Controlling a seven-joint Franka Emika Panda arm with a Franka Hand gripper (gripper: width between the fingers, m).
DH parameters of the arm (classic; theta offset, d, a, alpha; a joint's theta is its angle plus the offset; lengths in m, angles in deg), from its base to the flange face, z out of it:
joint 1: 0 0.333 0 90
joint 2: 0 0 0 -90
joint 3: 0 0.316 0.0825 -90
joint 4: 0 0 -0.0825 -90
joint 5: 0 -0.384 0 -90
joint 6: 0 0 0.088 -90
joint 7: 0 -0.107 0 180
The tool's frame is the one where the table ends.
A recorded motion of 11 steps. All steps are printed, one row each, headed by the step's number.
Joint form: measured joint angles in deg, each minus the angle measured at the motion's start. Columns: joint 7, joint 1, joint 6, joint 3, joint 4, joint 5, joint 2.
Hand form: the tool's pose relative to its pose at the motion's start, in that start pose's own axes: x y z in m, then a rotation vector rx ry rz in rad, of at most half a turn. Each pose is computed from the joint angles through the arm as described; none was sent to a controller.
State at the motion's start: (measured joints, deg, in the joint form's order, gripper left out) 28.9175 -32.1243 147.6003 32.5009 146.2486 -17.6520 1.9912
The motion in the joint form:
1: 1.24 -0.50 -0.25 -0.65 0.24 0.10 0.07
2: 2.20 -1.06 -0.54 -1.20 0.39 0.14 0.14
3: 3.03 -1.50 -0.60 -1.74 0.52 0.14 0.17
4: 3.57 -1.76 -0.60 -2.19 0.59 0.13 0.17
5: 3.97 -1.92 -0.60 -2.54 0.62 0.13 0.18
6: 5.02 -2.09 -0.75 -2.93 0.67 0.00 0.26
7: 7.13 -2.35 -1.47 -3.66 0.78 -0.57 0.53
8: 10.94 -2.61 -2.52 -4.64 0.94 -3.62 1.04
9: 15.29 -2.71 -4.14 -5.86 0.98 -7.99 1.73
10: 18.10 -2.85 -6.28 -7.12 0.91 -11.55 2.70
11: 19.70 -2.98 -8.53 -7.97 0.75 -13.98 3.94
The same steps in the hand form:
1: -0.0043 0.0082 0.0000 -0.0003 -0.0047 -0.0028
2: -0.0082 0.0161 -0.0005 0.0000 -0.0083 -0.0008
3: -0.0114 0.0232 -0.0011 -0.0006 -0.0087 0.0019
4: -0.0136 0.0284 -0.0015 -0.0012 -0.0081 0.0050
5: -0.0151 0.0321 -0.0021 -0.0019 -0.0072 0.0069
6: -0.0170 0.0360 -0.0028 -0.0010 -0.0072 0.0000
7: -0.0212 0.0423 -0.0042 0.0065 -0.0106 -0.0119
8: -0.0270 0.0501 -0.0067 0.0341 0.0000 -0.0139
9: -0.0329 0.0576 -0.0106 0.0755 0.0203 -0.0074
10: -0.0383 0.0642 -0.0166 0.1137 0.0384 0.0121
11: -0.0413 0.0671 -0.0244 0.1427 0.0528 0.0264

